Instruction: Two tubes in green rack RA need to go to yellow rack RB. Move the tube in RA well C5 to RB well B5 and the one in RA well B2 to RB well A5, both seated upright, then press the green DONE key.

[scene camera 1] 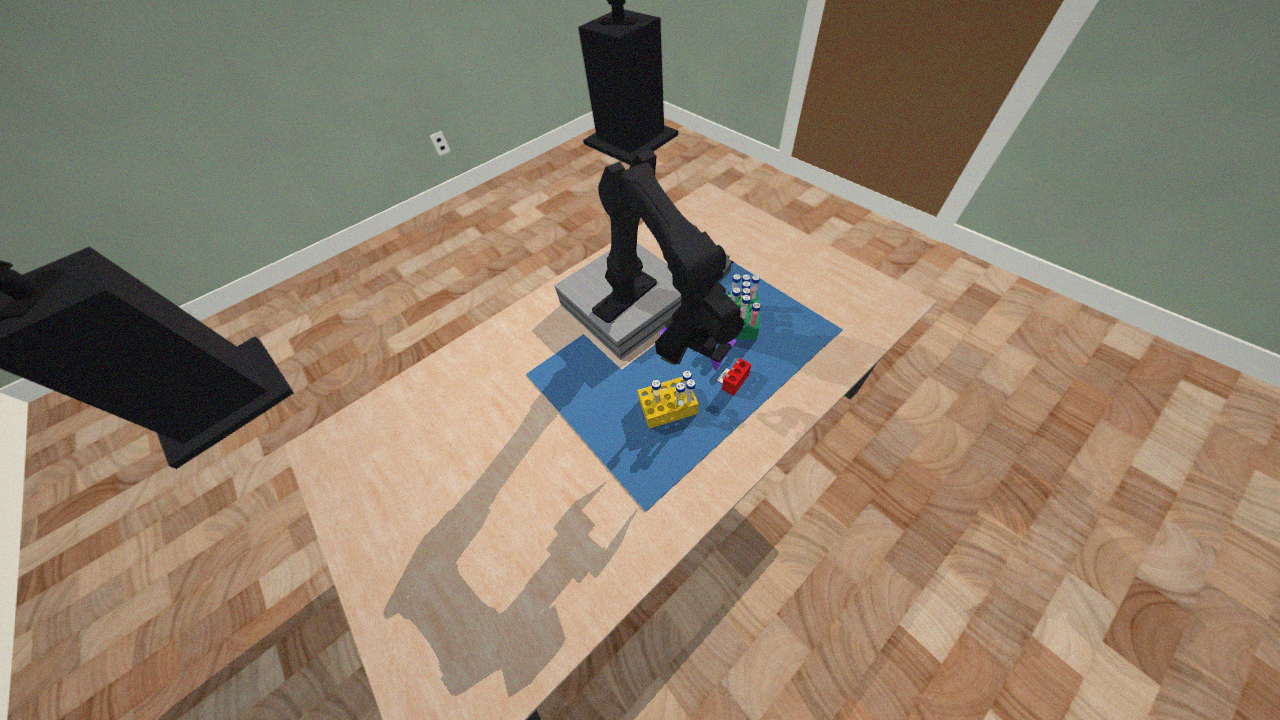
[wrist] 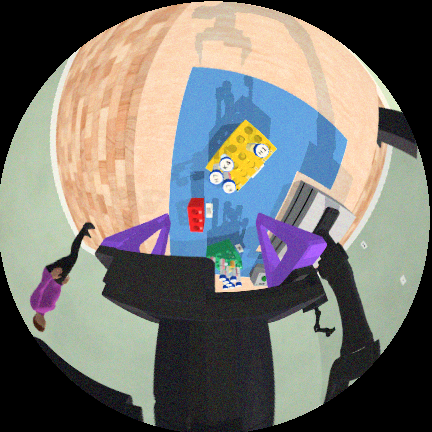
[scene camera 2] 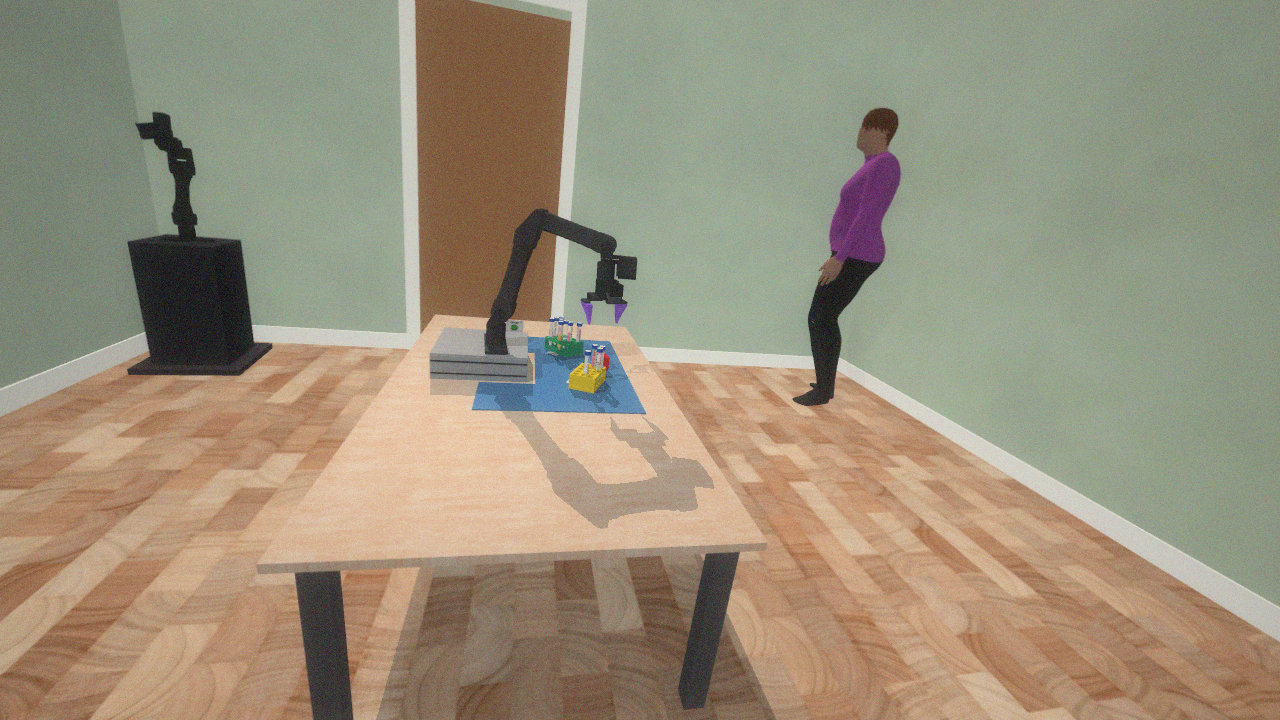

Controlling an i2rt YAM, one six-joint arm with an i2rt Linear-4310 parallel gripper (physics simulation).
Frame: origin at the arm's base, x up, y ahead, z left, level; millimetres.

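Seen in the pictures: gripper, fingertip midpoint: (scene camera 1: pixel 697 358) (wrist: pixel 212 217) (scene camera 2: pixel 602 323); arm's base, link origin: (scene camera 1: pixel 625 297) (wrist: pixel 317 234) (scene camera 2: pixel 495 344).
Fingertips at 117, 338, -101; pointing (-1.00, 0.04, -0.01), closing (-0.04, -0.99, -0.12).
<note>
Pixels of each thing's top centre, then the offset from my fingertips to it, as dx, dy, dz. Level surfaces: height alone.
- green rack, top centre: (scene camera 1: pixel 743 309) (wrist: pixel 225 263) (scene camera 2: pixel 564 339) -147, -71, +292
- yellow rack, top centre: (wrist: pixel 241 156) (scene camera 1: pixel 667 396) (scene camera 2: pixel 588 370) -147, -46, -51
- green DONE key, top centre: (scene camera 2: pixel 514 325) (wrist: pixel 264 280) -122, -257, +376
- small red rack, top centre: (wrist: pixel 195 219) (scene camera 1: pixel 737 371) (scene camera 2: pixel 601 354) -147, +38, +117
- blue mat, surface height: dx -197
The green rack (scene camera 1: pixel 750 331) (scene camera 2: pixel 565 350) (wrist: pixel 222 248) holds several blue-and-white-capped tubes (scene camera 1: pixel 746 291) (scene camera 2: pixel 563 329) (wrist: pixel 230 282). Its well letters cannot be read. The yellow rack (scene camera 1: pixel 671 419) (scene camera 2: pixel 586 385) (wrist: pixel 246 124) holds several tubes: one (wrist: pixel 261 150) stands apart and the others (wrist: pixel 226 163) are grouped at the end towards the red rack. Other wells there are empty. The green DONE key (scene camera 2: pixel 514 327) (wrist: pixel 263 278) is on a small grey box behind the arm's base. My gripper (scene camera 2: pixel 603 320) (wrist: pixel 212 217) is open and empty, pointing down high above the mat; the arm partly hides it in scene camera 1.
A small red rack (scene camera 1: pixel 736 377) (scene camera 2: pixel 605 361) (wrist: pixel 196 215) stands between the two racks on the blue mat (scene camera 1: pixel 581 367) (scene camera 2: pixel 501 400) (wrist: pixel 192 110). The arm's base is on a grey block (scene camera 1: pixel 586 300) (scene camera 2: pixel 465 356). A person (scene camera 2: pixel 866 210) (wrist: pixel 46 295) stands beyond the table.
</note>
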